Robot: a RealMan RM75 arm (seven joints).
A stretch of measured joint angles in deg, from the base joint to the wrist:
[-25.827 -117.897 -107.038 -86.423 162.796 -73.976 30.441]
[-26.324 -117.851 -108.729 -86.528 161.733 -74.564 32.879]
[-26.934 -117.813 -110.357 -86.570 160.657 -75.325 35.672]
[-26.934 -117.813 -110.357 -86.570 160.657 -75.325 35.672]
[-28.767 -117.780 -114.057 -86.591 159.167 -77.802 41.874]
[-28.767 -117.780 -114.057 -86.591 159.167 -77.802 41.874]
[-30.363 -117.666 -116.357 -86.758 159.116 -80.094 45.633]
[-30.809 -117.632 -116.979 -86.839 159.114 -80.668 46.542]
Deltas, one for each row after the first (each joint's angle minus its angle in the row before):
[-0.497 0.046 -1.691 -0.105 -1.063 -0.588 2.438]
[-0.610 0.038 -1.628 -0.042 -1.076 -0.761 2.793]
[0.000 0.000 0.000 0.000 0.000 0.000 0.000]
[-1.833 0.033 -3.700 -0.021 -1.490 -2.477 6.202]
[0.000 0.000 0.000 0.000 0.000 0.000 0.000]
[-1.596 0.114 -2.300 -0.167 -0.051 -2.292 3.759]
[-0.446 0.034 -0.622 -0.081 -0.002 -0.574 0.909]

